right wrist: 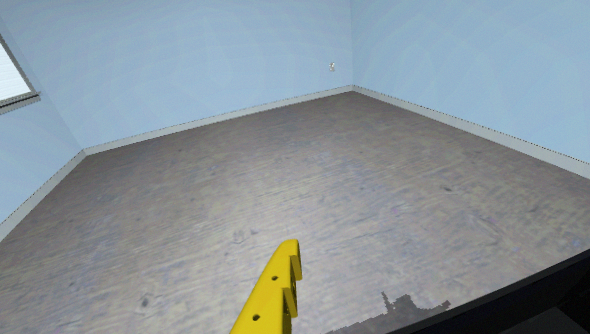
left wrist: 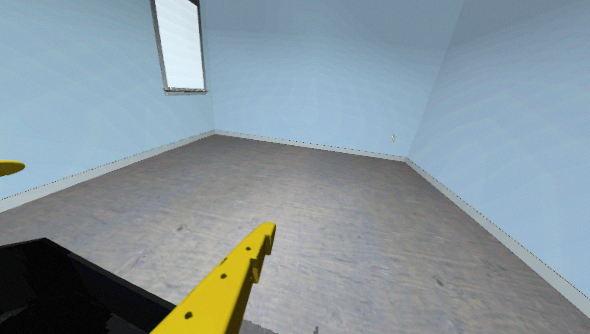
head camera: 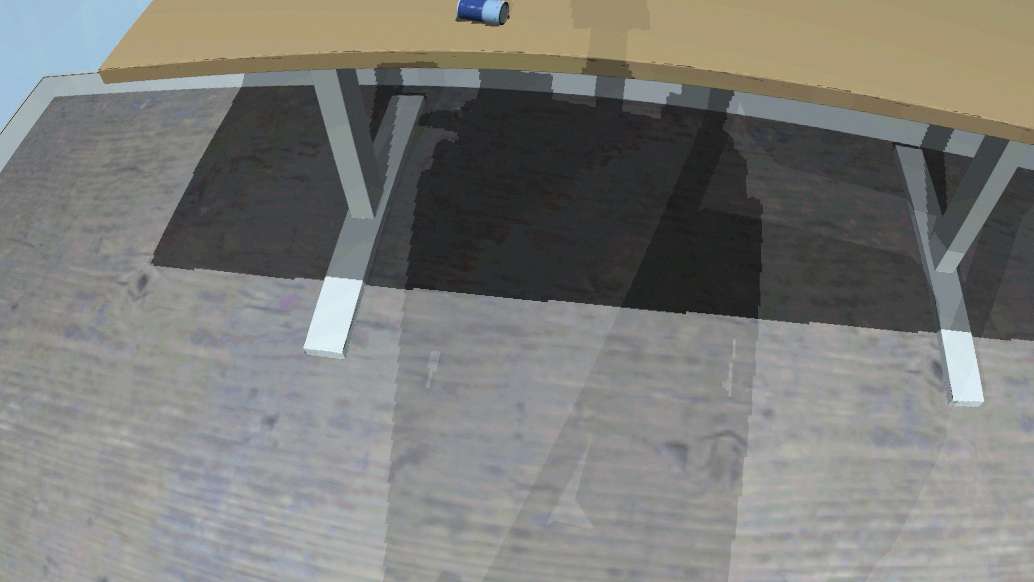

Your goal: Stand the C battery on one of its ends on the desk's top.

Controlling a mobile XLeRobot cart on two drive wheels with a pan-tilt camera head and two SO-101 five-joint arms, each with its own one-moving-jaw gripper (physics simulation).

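Frame: origin at the left arm's base, x ahead, y left, z up, level; metres.
Seen in the pictures: left end effector, tool point: (left wrist: 274, 234); right end effector, tool point: (right wrist: 299, 253) (left wrist: 14, 167).
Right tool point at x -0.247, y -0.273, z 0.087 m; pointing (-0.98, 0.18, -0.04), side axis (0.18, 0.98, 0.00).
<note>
A point is followed by its place in that frame.
The C battery (head camera: 483, 11) @(x 0.655, y 0.070, z -0.035 m) lies on its side on the desk's wooden top (head camera: 303, 30) @(x 0.626, y 0.273, z -0.055 m), at the top edge of the head view, left of centre and near the desk's front edge. It is dark blue on the left and light blue on the right, with a grey end facing right. My left gripper (left wrist: 147, 195) is open and empty; its notched fixed jaw and the tip of its moving jaw, at the left edge, stand wide apart. My right gripper (right wrist: 288, 250) is fully open and empty, with its notched jaw in view. Neither gripper shows in the head view or near the battery.
Two grey desk legs with feet (head camera: 334, 310) (head camera: 960, 365) stand below the desk. The desk's front edge (head camera: 795, 92) @(x 0.655, y -0.254, z -0.069 m) curves across the head view. Shadows lie on the wooden floor (head camera: 217, 433) @(x 0.376, y 0.567, z -0.775 m) beneath it. Both wrist views show floor (left wrist: 350, 240) @(x -1.196, y 0.207, z -0.775 m) (right wrist: 200, 210) @(x -1.427, y -0.774, z -0.775 m) and pale blue walls (left wrist: 310, 75) @(x -3.296, y -0.671, z 0.463 m) (right wrist: 200, 60) @(x -3.282, y -0.787, z 0.004 m).
</note>
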